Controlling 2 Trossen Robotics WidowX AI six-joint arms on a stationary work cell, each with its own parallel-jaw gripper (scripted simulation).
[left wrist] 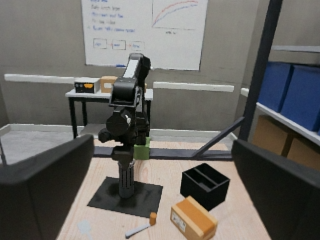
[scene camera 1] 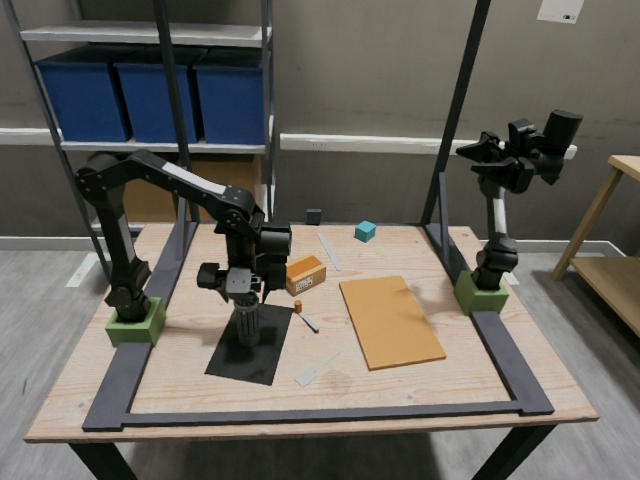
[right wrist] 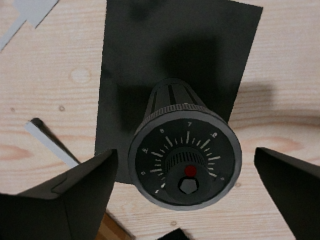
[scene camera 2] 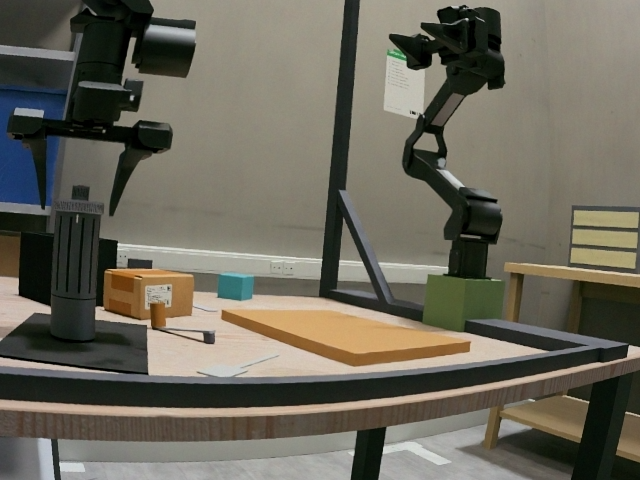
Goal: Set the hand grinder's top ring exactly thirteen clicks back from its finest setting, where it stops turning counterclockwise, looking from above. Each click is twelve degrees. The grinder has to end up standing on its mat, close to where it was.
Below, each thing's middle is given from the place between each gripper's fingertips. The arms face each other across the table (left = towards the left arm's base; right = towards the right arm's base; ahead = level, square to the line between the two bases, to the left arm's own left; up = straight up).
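Scene:
The black mat (scene camera 1: 258, 364) is 17 cm below my right hand and 1 cm to the left of it. I find the crank (scene camera 2: 157, 310) 15 cm to the left of that same right hand, 4 cm behind it and 16 cm below it, while the dark hand grinder (scene camera 2: 76, 235) is 1 cm ahead of it and 6 cm below. As for the top ring (right wrist: 177, 125), my right hand is 3 cm above it. Going by its middle, the crank is nearer to my right hand than to my left hand.
The cardboard box (scene camera 2: 128, 292) is far below my left hand, a good way behind it and far to the right of it. Counting from my left hand still, I see the teal cube (scene camera 2: 237, 287) far behind, slightly to the right and far below, and the crank 340 mm to the right, 10 mm behind and 450 mm below. The orange board (scene camera 2: 356, 341) is 10 mm ahead of my left hand, 120 mm to the right of it and 460 mm below it.

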